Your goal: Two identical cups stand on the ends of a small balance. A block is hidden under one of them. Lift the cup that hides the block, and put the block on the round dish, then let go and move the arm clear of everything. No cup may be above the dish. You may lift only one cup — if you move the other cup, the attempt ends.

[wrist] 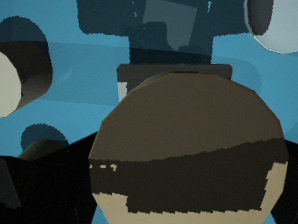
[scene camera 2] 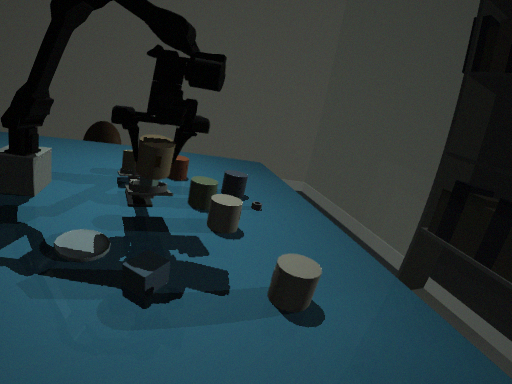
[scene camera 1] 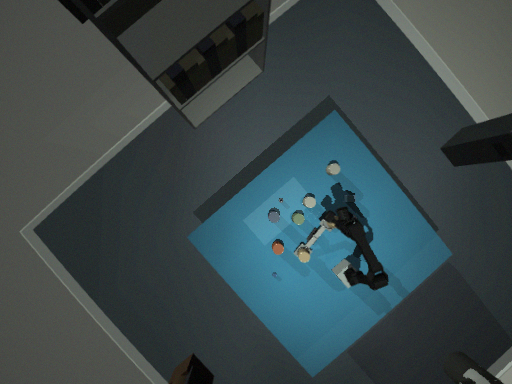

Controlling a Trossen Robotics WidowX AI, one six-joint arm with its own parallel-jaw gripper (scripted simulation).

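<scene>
Gripper (scene camera 2: 154,162), in the wrist view too (wrist: 176,135). Small balance (scene camera 2: 145,192), again in the wrist view (wrist: 129,75). Green cylinder (scene camera 2: 201,189). Round dish (scene camera 2: 81,245).
</scene>
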